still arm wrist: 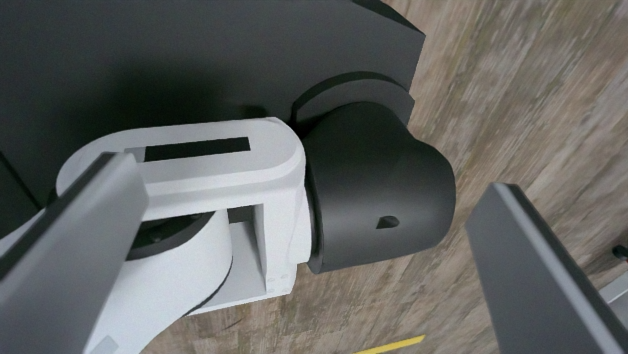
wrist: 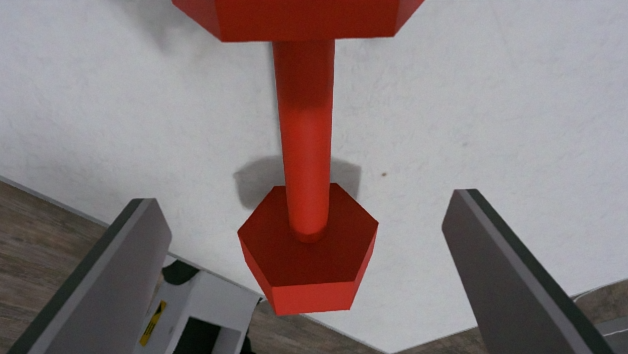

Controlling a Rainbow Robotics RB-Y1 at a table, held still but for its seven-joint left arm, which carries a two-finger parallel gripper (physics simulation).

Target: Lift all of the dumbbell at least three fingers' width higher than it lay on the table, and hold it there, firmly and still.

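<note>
The red dumbbell lies on the white table in the wrist view, its bar running up and down the picture. One hexagonal head is at the lower middle; the other is cut off by the top edge. My gripper is open, with one finger to the left of the dumbbell and one to the right, both apart from it. Whether the fingertips are level with the bar or above it I cannot tell. The dumbbell does not show in the still arm wrist view.
In the wrist view, a white and grey robot part is beyond the table's edge at the lower left. In the still arm wrist view, the still gripper's open fingers frame a white arm link and a black rounded part over wooden floor.
</note>
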